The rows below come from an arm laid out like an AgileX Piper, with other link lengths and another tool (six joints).
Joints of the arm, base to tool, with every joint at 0 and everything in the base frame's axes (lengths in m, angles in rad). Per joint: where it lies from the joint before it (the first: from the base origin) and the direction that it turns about. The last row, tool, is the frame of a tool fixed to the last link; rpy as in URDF.
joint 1: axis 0 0 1 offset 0 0 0.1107
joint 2: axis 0 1 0 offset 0 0 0
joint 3: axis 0 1 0 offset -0.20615 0 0.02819
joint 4: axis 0.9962 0 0.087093 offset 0.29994 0 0.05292
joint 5: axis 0 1 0 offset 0 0 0
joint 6: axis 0.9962 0 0.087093 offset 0.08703 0 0.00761
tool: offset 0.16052 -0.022 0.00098 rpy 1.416 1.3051 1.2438
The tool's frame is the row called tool.
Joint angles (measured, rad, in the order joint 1, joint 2, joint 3, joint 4, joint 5, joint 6), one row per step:
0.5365 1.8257 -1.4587 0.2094 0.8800 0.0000
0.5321 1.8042 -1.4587 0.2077 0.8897 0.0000
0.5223 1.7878 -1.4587 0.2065 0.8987 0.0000
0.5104 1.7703 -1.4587 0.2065 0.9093 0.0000
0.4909 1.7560 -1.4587 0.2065 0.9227 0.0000
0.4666 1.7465 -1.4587 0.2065 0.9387 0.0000
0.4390 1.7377 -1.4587 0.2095 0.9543 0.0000
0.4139 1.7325 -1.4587 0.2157 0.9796 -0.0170
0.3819 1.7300 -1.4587 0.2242 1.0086 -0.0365
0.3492 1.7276 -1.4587 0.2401 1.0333 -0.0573
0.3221 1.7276 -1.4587 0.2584 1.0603 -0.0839
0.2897 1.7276 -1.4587 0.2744 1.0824 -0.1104
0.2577 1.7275 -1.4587 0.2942 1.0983 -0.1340
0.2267 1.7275 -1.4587 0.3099 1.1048 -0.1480
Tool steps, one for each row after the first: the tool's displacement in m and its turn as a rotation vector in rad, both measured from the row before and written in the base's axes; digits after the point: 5 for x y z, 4 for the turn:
0.00094 -0.00188 0.00914 0.0052 -0.0109 -0.0020
0.00186 -0.00415 0.00681 0.0032 -0.0069 -0.0077
0.00186 -0.00493 0.00717 0.0040 -0.0059 -0.0098
0.00270 -0.00835 0.00540 0.0011 -0.0008 -0.0168
0.00270 -0.01067 0.00293 -0.0022 0.0058 -0.0211
0.00289 -0.01143 0.00271 0.0004 0.0074 -0.0250
-0.00019 -0.01065 0.00044 -0.0067 0.0152 -0.0058
-0.00030 -0.01312 -0.00088 -0.0068 0.0213 -0.0097
-0.00015 -0.01141 -0.00024 0.0022 0.0197 -0.0111
-0.00213 -0.00860 -0.00116 0.0028 0.0227 0.0005
-0.00019 -0.01070 -0.00072 0.0034 0.0170 -0.0052
0.00069 -0.00926 -0.00002 0.0102 0.0125 -0.0095
0.00256 -0.00931 0.00037 0.0108 0.0052 -0.0191

